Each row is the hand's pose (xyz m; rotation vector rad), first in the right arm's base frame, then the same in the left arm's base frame.
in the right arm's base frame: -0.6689 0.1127 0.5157 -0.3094 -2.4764 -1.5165
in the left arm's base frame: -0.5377 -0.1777 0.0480 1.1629 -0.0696 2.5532
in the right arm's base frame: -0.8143 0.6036 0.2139 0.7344 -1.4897 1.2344
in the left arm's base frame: -0.1388 -0.1853 0.4885 0.4358 -2.2072 -1.2388
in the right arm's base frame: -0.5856 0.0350 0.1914 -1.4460 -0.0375 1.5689
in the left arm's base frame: -0.2878 0.0285 -0.0667 0.0837 -0.3141 0.0406
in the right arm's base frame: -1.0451 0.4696 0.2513 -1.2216 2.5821 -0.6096
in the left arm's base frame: -0.3301 -0.0120 0.5659 0.9665 2.1079 1.2390
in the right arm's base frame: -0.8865 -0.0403 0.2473 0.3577 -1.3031 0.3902
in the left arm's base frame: -0.4963 0.1940 0.1021 0.7681 -1.3396 -1.9463
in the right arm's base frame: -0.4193 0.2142 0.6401 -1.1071 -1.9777 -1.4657
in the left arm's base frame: -0.4783 -0.4456 -0.0650 -1.1937 0.7395 -2.6124
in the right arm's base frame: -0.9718 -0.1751 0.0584 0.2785 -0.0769 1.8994
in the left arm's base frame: -0.4504 0.4351 0.0720 0.9799 -1.5277 0.1219
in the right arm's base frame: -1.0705 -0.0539 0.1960 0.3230 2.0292 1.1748
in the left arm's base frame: -0.5427 0.3313 0.2272 1.9132 -0.0754 1.4948
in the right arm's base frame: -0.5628 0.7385 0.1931 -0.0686 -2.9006 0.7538
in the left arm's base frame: 0.0490 -0.3806 0.3966 -1.3661 -1.7608 -1.7203
